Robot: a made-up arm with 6 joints.
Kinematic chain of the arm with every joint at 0, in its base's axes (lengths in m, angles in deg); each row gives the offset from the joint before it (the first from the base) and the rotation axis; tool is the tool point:
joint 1: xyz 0 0 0.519 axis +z
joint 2: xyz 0 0 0 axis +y
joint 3: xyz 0 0 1.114 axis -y
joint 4: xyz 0 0 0 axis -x
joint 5: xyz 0.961 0 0 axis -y
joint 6: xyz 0 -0.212 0 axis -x
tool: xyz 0 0 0
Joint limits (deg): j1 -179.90..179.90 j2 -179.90..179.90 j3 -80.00..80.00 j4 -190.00..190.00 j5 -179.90..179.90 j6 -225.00..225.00
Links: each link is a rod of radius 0.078 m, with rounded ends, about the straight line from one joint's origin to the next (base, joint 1, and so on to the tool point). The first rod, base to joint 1, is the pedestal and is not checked.
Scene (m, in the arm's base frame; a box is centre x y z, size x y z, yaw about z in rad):
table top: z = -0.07
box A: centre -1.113 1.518 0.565 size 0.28 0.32 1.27 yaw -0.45
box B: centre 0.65 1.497 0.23 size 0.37 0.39 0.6 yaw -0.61
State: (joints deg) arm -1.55 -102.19 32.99 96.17 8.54 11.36
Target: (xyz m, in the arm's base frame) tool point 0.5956 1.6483 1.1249
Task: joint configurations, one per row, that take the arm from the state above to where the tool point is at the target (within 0.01 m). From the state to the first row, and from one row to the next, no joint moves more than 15 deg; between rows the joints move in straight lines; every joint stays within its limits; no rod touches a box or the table.
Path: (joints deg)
1: -15.00 -97.73 22.72 101.66 3.48 9.32
2: -28.45 -93.27 12.45 107.16 -1.58 7.28
3: -41.89 -88.81 2.17 112.65 -6.64 5.25
4: -55.04 -90.42 6.22 111.94 -3.60 6.47
5: -68.18 -92.04 10.27 111.22 -0.57 7.69
6: -81.32 -93.66 14.32 110.51 2.47 8.91
7: -94.46 -95.28 18.37 109.80 5.50 10.14
8: -107.60 -96.90 22.42 109.09 8.54 11.36

